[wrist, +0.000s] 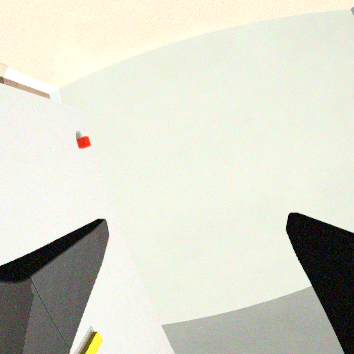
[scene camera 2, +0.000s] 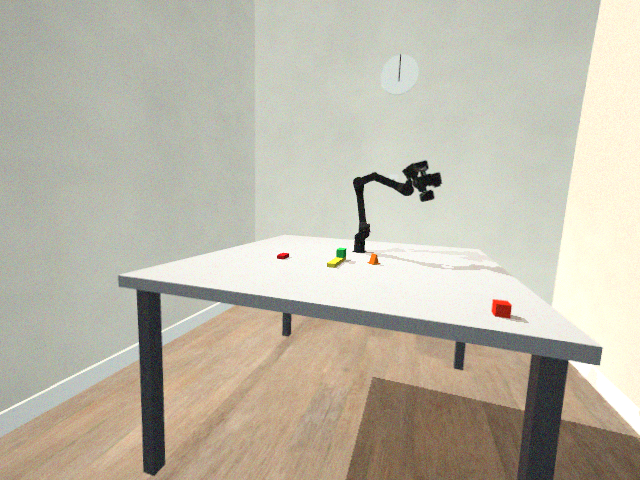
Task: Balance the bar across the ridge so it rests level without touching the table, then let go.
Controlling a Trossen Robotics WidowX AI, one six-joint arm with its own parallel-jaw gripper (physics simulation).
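Where they show: gripper, fingertip midpoint: [wrist: 198, 225] [scene camera 2: 428, 180]; arm's base at its link origin: [scene camera 2: 359, 251].
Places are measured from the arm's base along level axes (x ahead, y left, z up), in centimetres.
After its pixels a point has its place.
Note:
The yellow bar [scene camera 2: 334, 262] {x 40.3, y -2.7, z 1.6 cm} [wrist: 93, 343] {x 39.1, y -2.8, z 1.6 cm} lies flat on the table; part of it shows at the bottom edge of the wrist view. The ridge, a small orange wedge [scene camera 2: 373, 259] {x 28.1, y 11.6, z 2.0 cm}, stands on the table to the right of the bar in the scene view, apart from it, with nothing on top. My gripper [scene camera 2: 432, 188] {x 12.3, y 31.6, z 37.2 cm} [wrist: 198, 225] {x 12.3, y 31.6, z 37.2 cm} is open and empty. It is raised high above the table, to the right of the bar and the ridge in the scene view. The ridge does not show in the wrist view.
A green block [scene camera 2: 341, 252] {x 29.3, y -2.6, z 4.1 cm} stands at the bar's far end; whether they touch is unclear. A flat red piece [scene camera 2: 282, 255] {x 36.5, y -28.0, z 1.6 cm} lies left of the bar. A red cube [scene camera 2: 501, 308] {x 75.6, y 49.6, z 2.2 cm} [wrist: 84, 142] {x 72.4, y 49.3, z 2.9 cm} sits near the right front corner of the white table [scene camera 2: 232, 276] {x 71.2, y -30.4, z 0.0 cm} [wrist: 40, 185] {x 47.2, y 38.4, z 0.0 cm}.

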